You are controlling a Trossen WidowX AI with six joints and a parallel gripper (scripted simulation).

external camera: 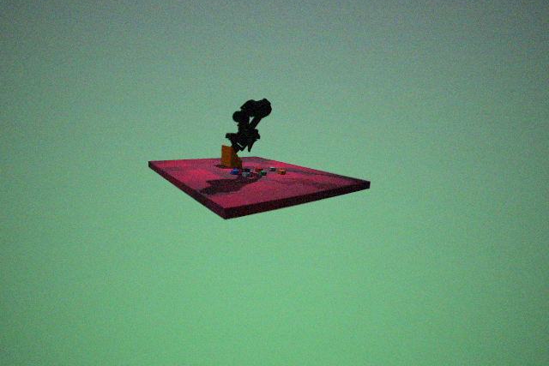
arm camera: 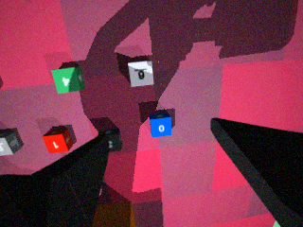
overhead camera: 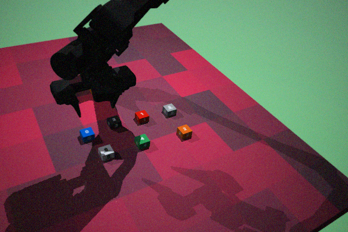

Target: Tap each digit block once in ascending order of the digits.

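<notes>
Now: gripper tip 5 cm past the blue block 0, 1 cm to the left of it and 11 cm above it. The rest, counted from my gripper tip: white block: 4 cm ahead, 1 cm to the left, 11 cm below; then green block 4: 5 cm ahead, 11 cm to the left, 11 cm below; then black block 3: 6 cm behind, 8 cm to the left, 11 cm below.
</notes>
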